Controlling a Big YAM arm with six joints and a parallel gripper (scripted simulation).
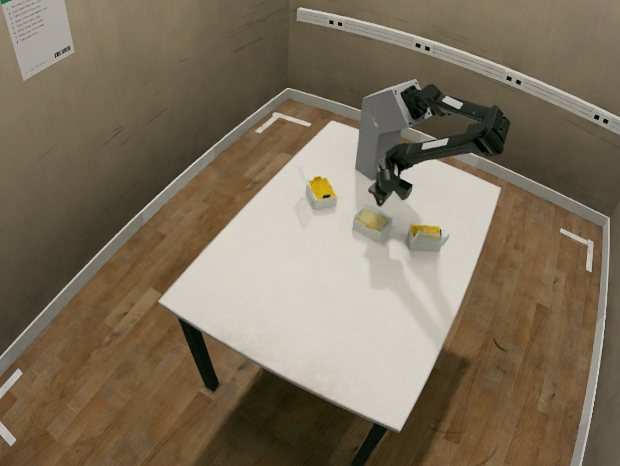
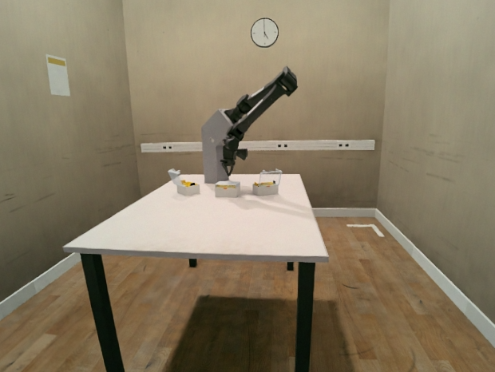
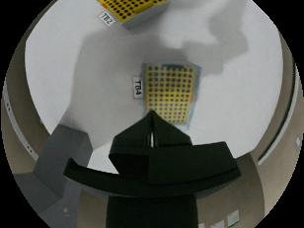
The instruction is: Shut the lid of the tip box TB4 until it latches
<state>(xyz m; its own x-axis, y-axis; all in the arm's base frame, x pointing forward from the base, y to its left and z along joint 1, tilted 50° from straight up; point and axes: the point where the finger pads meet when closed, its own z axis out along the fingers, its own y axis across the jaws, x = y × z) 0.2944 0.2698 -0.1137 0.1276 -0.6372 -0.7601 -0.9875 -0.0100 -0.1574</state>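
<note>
My hand is 50 mm above the lid and 30 mm short of it. Round my hand: yellow rack: 60 mm below, 30 mm ahead; then box: 250 mm to the right, 50 mm below, 50 mm ahead; then tip box TB4: 70 mm below, 30 mm ahead.
</note>
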